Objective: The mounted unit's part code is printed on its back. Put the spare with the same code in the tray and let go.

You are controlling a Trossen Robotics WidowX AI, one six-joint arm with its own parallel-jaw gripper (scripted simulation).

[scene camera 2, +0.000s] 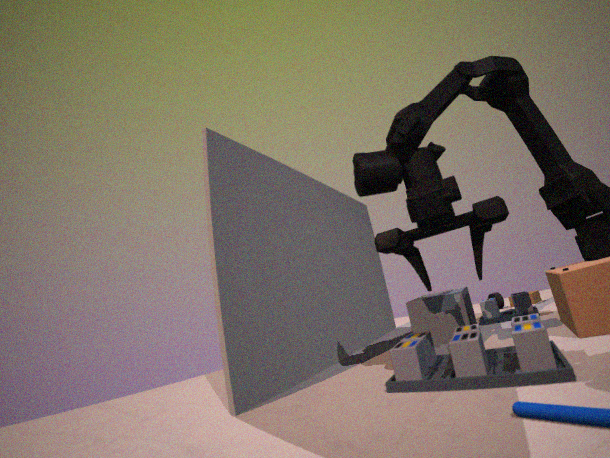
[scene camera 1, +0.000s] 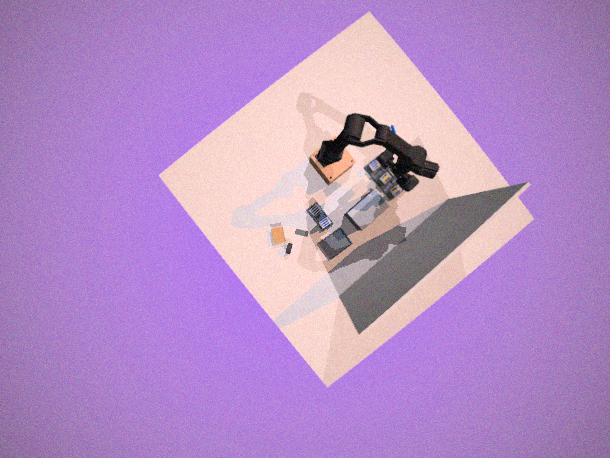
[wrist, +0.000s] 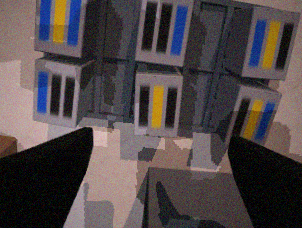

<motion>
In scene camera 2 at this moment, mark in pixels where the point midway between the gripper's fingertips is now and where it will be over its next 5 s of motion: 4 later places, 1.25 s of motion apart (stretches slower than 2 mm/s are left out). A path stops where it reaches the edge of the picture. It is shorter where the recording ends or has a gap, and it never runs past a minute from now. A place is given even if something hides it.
My gripper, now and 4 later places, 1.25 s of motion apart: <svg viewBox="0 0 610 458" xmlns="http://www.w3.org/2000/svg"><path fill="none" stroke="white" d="M454 285L461 324L472 351L450 267L410 262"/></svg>
</motion>
